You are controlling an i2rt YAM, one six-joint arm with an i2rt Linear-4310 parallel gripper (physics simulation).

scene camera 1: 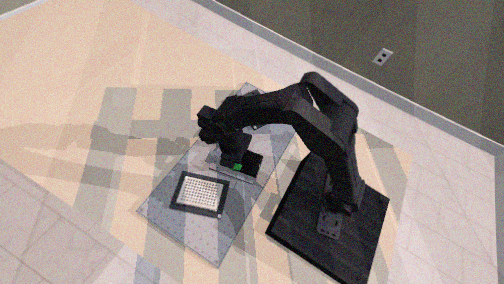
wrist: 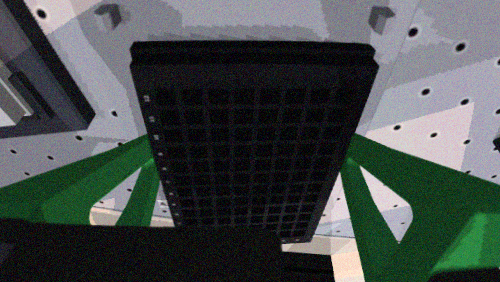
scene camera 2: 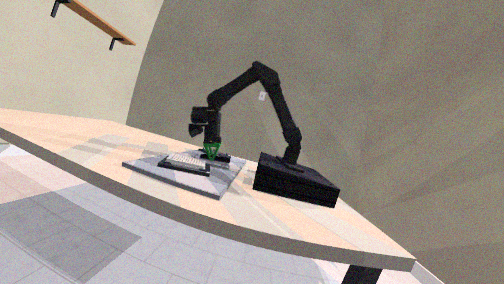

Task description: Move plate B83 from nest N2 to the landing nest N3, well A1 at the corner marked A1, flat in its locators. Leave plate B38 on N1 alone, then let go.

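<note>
The gripper point(scene camera 1: 241, 163) point(scene camera 2: 212, 156) point(wrist: 251, 155) is shut on a black 96-well plate point(scene camera 1: 253, 161) point(scene camera 2: 222, 157) point(wrist: 250, 112), taken as B83, with green fingers on its two long sides. The plate looks about level. In the wrist view its number 12 end faces the top; its A1 corner is hidden. Two small grey locators point(wrist: 111, 16) point(wrist: 382, 17) stand on a pale surface beyond that end. Any gap below the plate cannot be judged, nor can the nest's label be read. A white plate point(scene camera 1: 201, 192) point(scene camera 2: 185, 160), taken as B38, lies in a dark-framed nest point(scene camera 1: 224, 194) point(wrist: 62, 75).
The perforated grey board point(scene camera 1: 190, 237) point(scene camera 2: 175, 181) point(wrist: 432, 67) carries the nests. Another dark fixture at its back is partly hidden behind the arm. The arm's black base block point(scene camera 1: 300, 240) point(scene camera 2: 295, 185) stands to the right of the board. A wall shelf point(scene camera 2: 95, 21) is at upper left.
</note>
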